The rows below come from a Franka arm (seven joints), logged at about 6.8 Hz.
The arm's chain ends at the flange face. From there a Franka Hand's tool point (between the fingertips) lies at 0.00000 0.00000 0.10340 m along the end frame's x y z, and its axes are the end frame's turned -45 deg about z.
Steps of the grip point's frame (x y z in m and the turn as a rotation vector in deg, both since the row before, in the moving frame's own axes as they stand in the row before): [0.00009, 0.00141, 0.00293, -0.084, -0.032, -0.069]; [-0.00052, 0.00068, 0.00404, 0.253, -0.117, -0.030]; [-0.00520, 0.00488, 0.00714, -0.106, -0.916, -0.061]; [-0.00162, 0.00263, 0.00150, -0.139, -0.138, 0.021]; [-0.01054, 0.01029, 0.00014, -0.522, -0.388, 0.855]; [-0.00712, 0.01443, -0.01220, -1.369, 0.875, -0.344]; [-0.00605, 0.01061, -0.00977, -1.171, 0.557, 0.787]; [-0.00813, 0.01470, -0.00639, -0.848, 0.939, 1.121]
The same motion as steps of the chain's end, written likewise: [0.00099, 0.00079, 0.00293, -0.082, 0.037, -0.069]; [0.00059, 0.00102, 0.00404, 0.096, -0.262, -0.030]; [0.00081, 0.00582, 0.00715, -0.723, -0.573, -0.061]; [0.00071, 0.00265, 0.00150, -0.196, 0.001, 0.021]; [-0.00034, 0.01357, 0.00015, -0.643, 0.095, 0.855]; [0.00230, 0.01462, -0.01216, -0.349, 1.587, -0.344]; [0.00102, 0.01098, -0.00974, -0.434, 1.222, 0.787]; [0.00236, 0.01624, -0.00636, 0.064, 1.264, 1.121]
